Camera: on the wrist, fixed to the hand. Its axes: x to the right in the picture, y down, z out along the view.
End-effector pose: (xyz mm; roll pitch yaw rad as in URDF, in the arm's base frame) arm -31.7 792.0 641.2 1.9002 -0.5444 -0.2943
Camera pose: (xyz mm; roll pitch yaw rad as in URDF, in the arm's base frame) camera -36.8 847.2 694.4 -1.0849 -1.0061 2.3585
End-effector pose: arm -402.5 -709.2 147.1 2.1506 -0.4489 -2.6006
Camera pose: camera -366.5 -729.3 211.9 -1.4901 -1.1552 0.5317
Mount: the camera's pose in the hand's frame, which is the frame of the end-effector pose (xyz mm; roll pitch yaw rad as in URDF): 9.7 36.7 -66.8 0.0503 0.5832 1.5309
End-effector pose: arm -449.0 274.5 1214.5 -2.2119 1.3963 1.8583
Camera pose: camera -380.0 307.5 1206.8 1.8078 0.0918 -0.0483
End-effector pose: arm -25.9 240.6 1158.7 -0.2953 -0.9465 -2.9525
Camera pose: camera -88.0 212.8 1123.0 -1.0744 0.4366 -2.1720
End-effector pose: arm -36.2 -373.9 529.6 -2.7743 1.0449 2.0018
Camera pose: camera -3.1 -306.5 545.9 2.1573 -0.0790 0.6353
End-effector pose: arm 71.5 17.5 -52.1 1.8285 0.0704 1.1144
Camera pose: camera 27.8 53.8 -0.4 0.3808 -1.2290 2.3828
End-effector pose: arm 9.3 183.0 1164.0 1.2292 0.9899 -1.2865
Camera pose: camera 85.9 189.2 1162.6 1.1653 -0.3070 -0.2939
